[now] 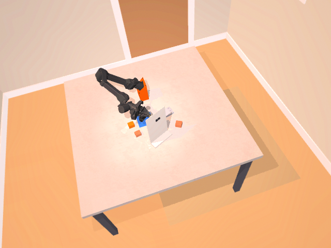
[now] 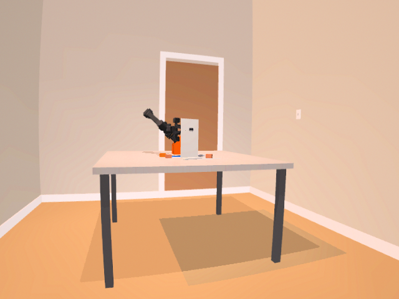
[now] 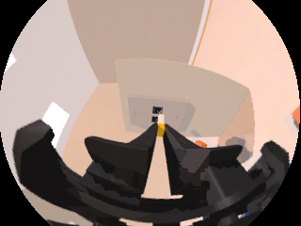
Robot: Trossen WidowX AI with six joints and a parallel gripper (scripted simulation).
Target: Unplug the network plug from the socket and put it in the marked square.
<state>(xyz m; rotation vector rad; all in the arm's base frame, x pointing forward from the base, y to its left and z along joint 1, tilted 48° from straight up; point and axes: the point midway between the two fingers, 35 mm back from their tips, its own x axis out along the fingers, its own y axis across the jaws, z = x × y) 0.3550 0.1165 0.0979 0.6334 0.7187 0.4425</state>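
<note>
The blue marked square lies 150 mm behind my gripper tip, 50 mm to the right of it and 220 mm below it. From my gripper tip the other things lie so: white upright panel (50 mm ahead, 40 mm to the left, 80 mm below); plug (right at my gripper tip); flat grey piece (170 mm behind, 120 mm to the left, 210 mm below).
</note>
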